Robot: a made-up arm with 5 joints.
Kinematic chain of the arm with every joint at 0, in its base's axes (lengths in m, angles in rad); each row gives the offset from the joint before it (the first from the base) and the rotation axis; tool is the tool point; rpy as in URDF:
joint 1: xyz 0 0 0.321 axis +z
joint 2: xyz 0 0 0 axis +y
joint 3: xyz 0.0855 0 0.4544 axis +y
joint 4: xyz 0.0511 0 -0.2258 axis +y
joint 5: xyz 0.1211 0 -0.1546 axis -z
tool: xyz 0 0 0 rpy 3.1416 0 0
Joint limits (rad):
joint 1: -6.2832..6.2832
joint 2: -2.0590..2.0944
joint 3: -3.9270..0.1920
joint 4: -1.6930..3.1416
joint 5: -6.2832..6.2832
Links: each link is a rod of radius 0.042 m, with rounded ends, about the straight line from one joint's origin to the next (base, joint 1, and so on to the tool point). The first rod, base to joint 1, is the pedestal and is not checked.
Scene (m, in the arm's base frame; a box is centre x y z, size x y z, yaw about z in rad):
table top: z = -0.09
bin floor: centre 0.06 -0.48 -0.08 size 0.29 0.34 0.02 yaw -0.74
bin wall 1: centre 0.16 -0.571 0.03 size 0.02 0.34 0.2 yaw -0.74
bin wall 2: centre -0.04 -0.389 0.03 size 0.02 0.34 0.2 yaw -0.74
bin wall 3: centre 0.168 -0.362 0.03 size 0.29 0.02 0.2 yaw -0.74
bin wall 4: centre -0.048 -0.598 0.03 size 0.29 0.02 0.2 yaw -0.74
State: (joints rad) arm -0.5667 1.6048 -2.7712 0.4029 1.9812
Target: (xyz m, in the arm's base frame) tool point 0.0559 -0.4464 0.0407
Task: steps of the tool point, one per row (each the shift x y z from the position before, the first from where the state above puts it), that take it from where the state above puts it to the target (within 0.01 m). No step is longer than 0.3 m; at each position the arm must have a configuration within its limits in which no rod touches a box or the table.
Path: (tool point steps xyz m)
1: -0.1588 -0.1928 0.0443
2: -0.2132 -0.1299 0.0453
3: -0.2410 -0.0517 0.0450
4: -0.2387 0.0302 0.0431
5: 0.0591 0.0616 -0.0586
6: 0.0506 0.0883 -0.0378
7: 0.0377 0.1054 -0.0116
8: 0.0234 0.1113 0.0164
9: 0.0012 -0.0098 -0.0962
10: -0.0012 0.0098 -0.0995

